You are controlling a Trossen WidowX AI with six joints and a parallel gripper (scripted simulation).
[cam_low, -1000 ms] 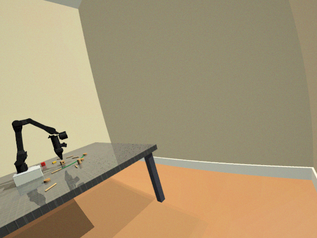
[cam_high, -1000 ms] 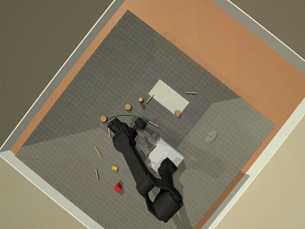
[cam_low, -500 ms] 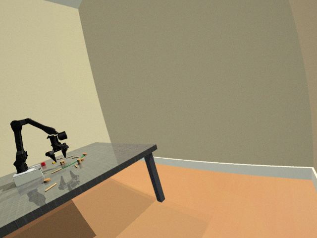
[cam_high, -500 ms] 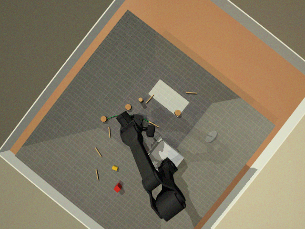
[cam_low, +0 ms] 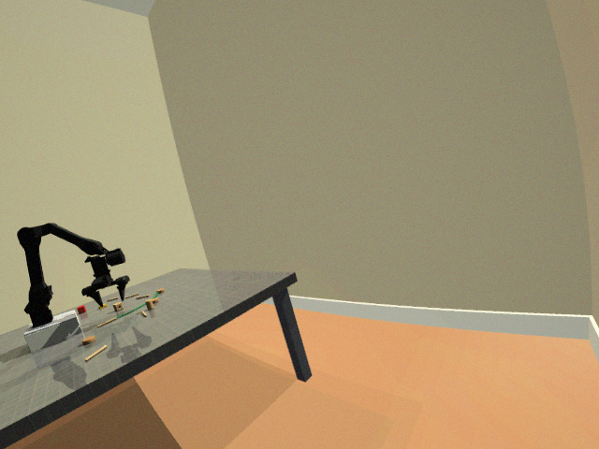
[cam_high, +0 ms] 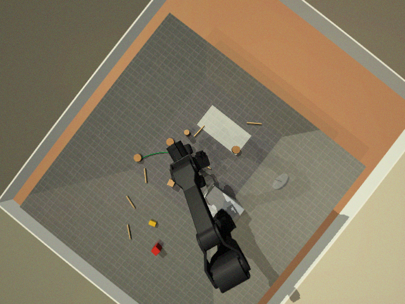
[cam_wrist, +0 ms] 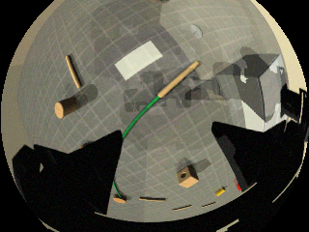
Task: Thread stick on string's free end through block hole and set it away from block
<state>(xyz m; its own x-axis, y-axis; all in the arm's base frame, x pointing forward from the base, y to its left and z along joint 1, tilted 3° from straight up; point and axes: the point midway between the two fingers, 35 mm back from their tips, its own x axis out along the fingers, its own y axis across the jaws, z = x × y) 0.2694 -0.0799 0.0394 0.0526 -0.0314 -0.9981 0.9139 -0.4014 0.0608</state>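
The thin wooden stick lies 30 mm behind my gripper tip, 30 mm to the right of it and 60 mm below it. The rest, counted from my gripper tip: yellow cube: 60 mm behind, 370 mm to the left, 60 mm below; then round button: 230 mm ahead, 180 mm to the left, 60 mm below; then wooden block: 10 mm ahead, 140 mm to the left, 50 mm below.
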